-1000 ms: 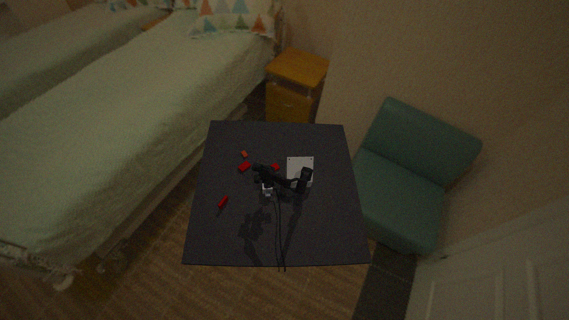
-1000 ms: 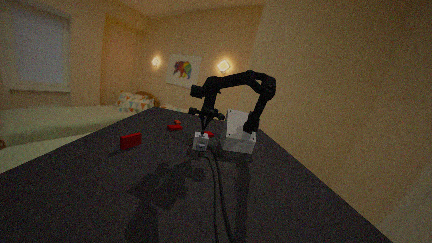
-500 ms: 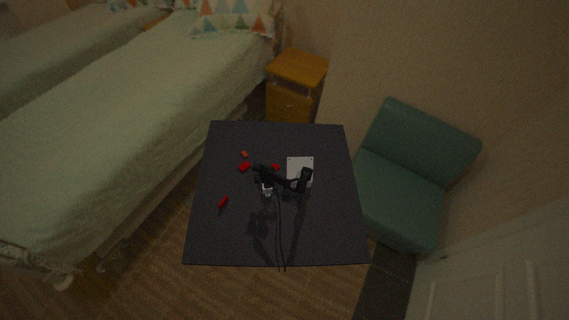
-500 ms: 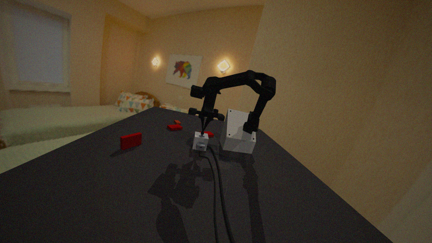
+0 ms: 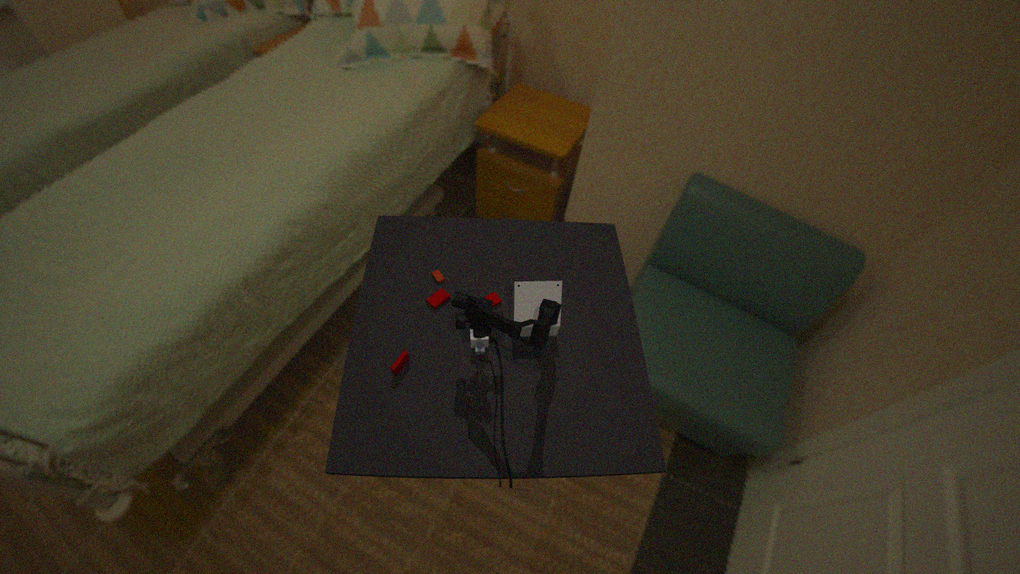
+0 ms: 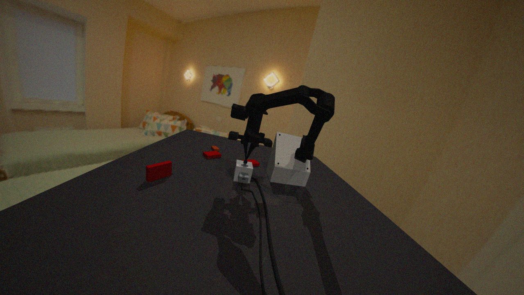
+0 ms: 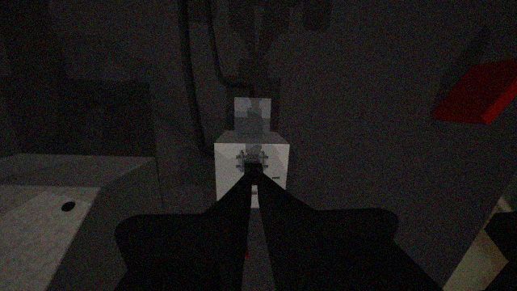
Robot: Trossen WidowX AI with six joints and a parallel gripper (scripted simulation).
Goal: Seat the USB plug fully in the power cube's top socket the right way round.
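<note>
Now: the black USB plug 2 cm below my gripper tip.
</note>
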